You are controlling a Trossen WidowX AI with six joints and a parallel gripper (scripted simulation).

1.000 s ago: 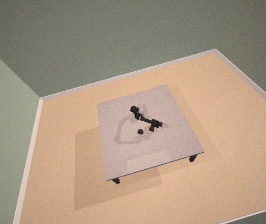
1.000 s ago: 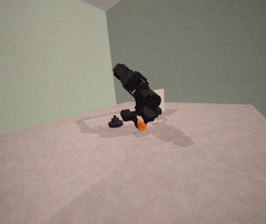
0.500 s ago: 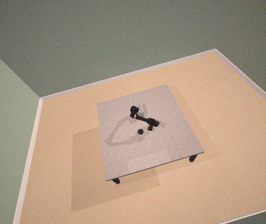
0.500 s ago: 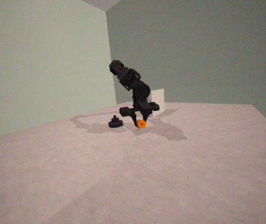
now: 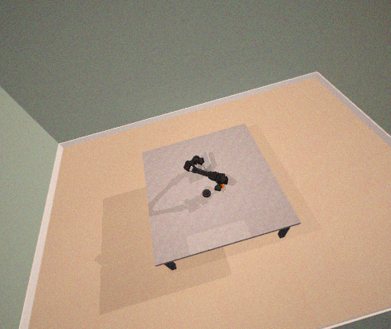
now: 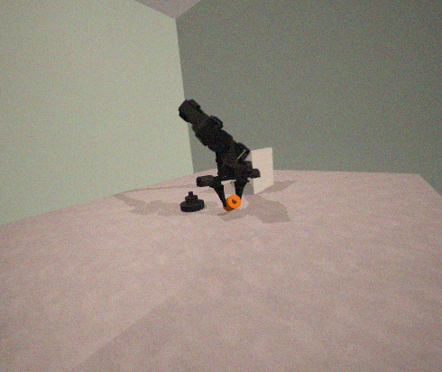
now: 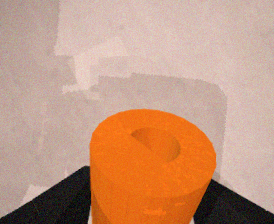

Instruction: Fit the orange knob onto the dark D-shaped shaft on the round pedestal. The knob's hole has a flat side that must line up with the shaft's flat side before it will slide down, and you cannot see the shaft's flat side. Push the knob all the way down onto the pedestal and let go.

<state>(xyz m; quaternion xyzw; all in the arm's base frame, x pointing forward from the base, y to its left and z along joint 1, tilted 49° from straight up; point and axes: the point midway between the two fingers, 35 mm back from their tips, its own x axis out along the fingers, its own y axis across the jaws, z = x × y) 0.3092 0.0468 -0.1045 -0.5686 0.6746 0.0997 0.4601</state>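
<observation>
The dark round pedestal lies 16 cm to the right of my gripper tip and 2 cm ahead of it. Also, from my gripper tip: orange knob 1 cm to the right, 1 cm above.
</observation>
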